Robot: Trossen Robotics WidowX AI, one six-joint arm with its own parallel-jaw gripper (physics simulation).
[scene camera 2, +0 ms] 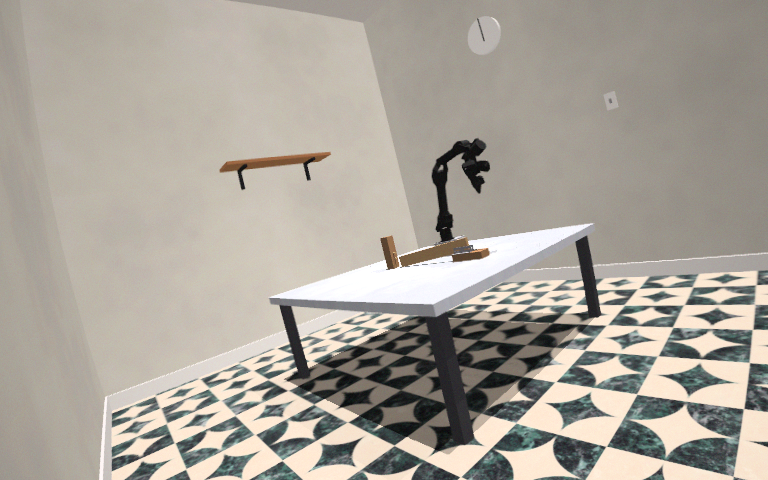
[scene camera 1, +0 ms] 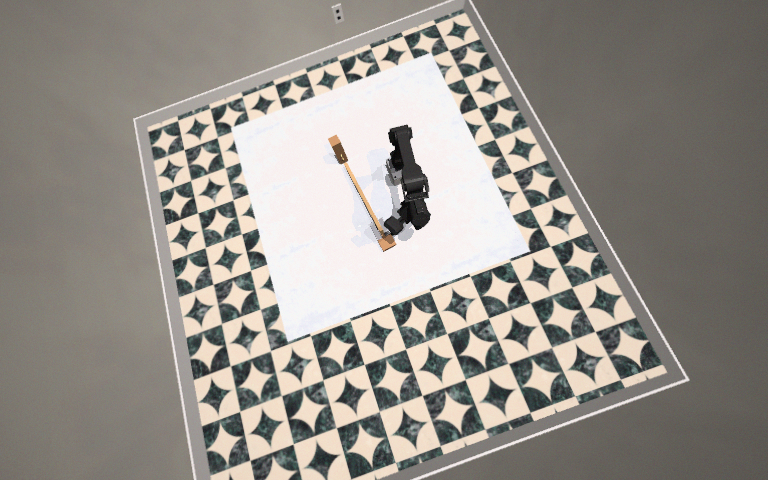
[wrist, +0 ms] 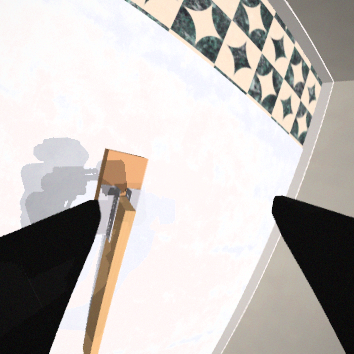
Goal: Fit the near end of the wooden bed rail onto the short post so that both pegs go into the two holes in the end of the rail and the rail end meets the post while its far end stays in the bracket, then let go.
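Frame: origin at the arm's base, x left, y back, z up, level; millimetres.
Where they show: gripper, fingertip midpoint: [scene camera 2: 476, 188] [wrist: 187, 206]; arm's base, link origin: [scene camera 2: 447, 240] [scene camera 1: 399, 164].
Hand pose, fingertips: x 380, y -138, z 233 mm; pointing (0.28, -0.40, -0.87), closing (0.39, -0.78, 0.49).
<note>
Each offset is from my fingertips to the top centre of the thing. "pt": to the spot under its first point. Level surfaces: height alone.
The wooden rail [scene camera 1: 364, 198] [scene camera 2: 433, 251] [wrist: 112, 280] slants down towards the upright short post @(pt dx -567, dy -139, dz -133 mm) [scene camera 1: 334, 140] [scene camera 2: 387, 249]. Its near end is low beside the post, with a narrow gap visible in scene camera 2. A small pale peg shows on the post; the holes in the rail end are hidden. The rail's far end is at the grey metal bracket @(pt dx -86, dy -83, dz -264 mm) [scene camera 2: 462, 249] [wrist: 114, 215] on a wooden block @(dx -68, dy -70, dz -278 mm) [scene camera 1: 387, 244] [scene camera 2: 471, 255] [wrist: 127, 169]; how deeply it sits is unclear. My gripper [scene camera 1: 390, 227] [scene camera 2: 479, 189] [wrist: 187, 206] is open and empty, high above the bracket end.
The white table @(dz -313 mm) [scene camera 1: 317, 283] [scene camera 2: 368, 288] [wrist: 200, 280] carries the parts and the black arm [scene camera 1: 412, 169] [scene camera 2: 442, 192]. The arm's base stands beside the rail. Shadows fall near the block and rail. A wooden wall shelf [scene camera 2: 275, 161] hangs away from the table.
</note>
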